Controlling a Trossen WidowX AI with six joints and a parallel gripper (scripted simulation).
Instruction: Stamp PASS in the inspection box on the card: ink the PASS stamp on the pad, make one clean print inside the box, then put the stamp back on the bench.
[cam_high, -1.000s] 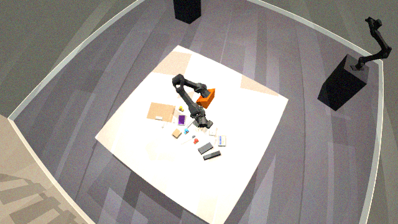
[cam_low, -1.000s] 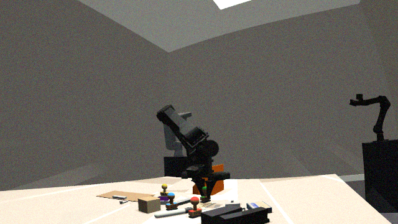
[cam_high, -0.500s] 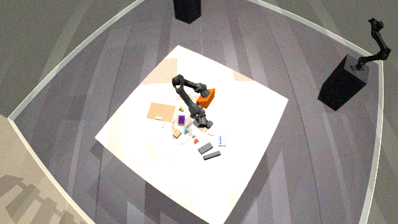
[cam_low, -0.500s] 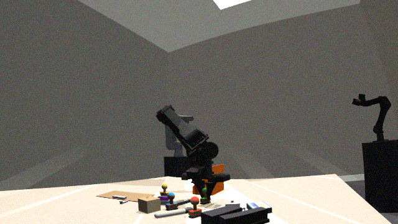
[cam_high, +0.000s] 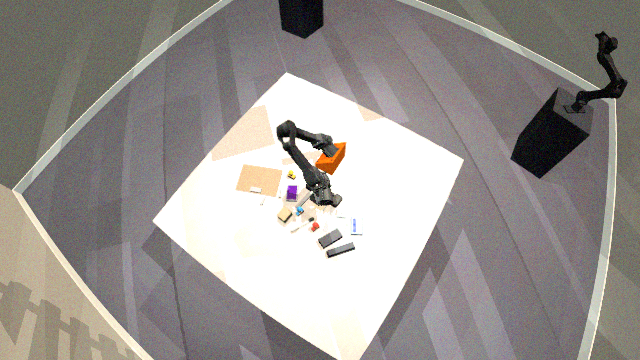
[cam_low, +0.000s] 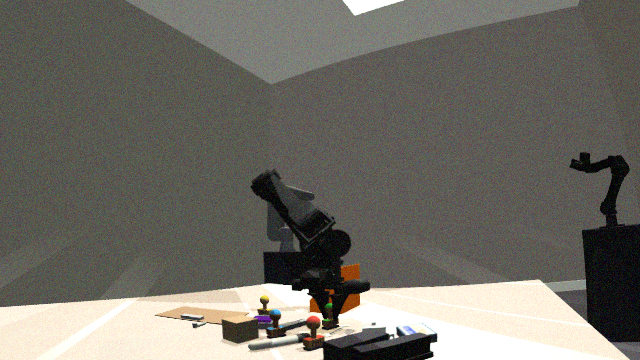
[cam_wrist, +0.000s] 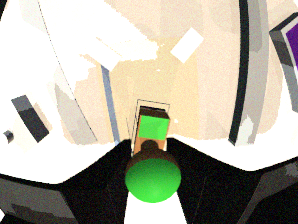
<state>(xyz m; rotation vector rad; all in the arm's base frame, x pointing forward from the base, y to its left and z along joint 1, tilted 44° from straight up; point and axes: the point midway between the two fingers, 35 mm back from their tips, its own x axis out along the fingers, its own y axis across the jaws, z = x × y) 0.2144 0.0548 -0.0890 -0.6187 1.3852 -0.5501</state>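
Right now my gripper tip is right at the green-knobbed stamp. Also, from my gripper tip: blue-knobbed stamp: 13 cm ahead, 6 cm to the right; red-knobbed stamp: 14 cm ahead, 6 cm to the left; white card: 2 cm below, 2 cm ahead.
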